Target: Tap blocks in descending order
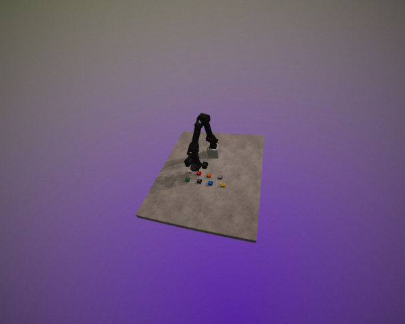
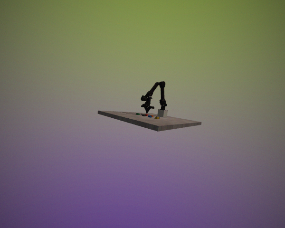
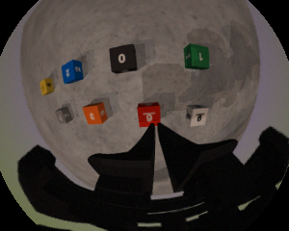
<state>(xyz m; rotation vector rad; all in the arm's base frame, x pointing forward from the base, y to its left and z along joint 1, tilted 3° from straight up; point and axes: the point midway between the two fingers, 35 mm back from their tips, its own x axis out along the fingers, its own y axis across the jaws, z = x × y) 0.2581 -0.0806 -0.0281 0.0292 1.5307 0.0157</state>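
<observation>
Now: gripper tip 2 cm above the red block, 1 cm to the right of it and 1 cm short of it. Also, from my gripper tip: white block 8 cm to the right, 2 cm below; then black block 9 cm ahead, 4 cm to the left, 2 cm below; then orange block 10 cm to the left, 2 cm below, 2 cm ahead.
</observation>
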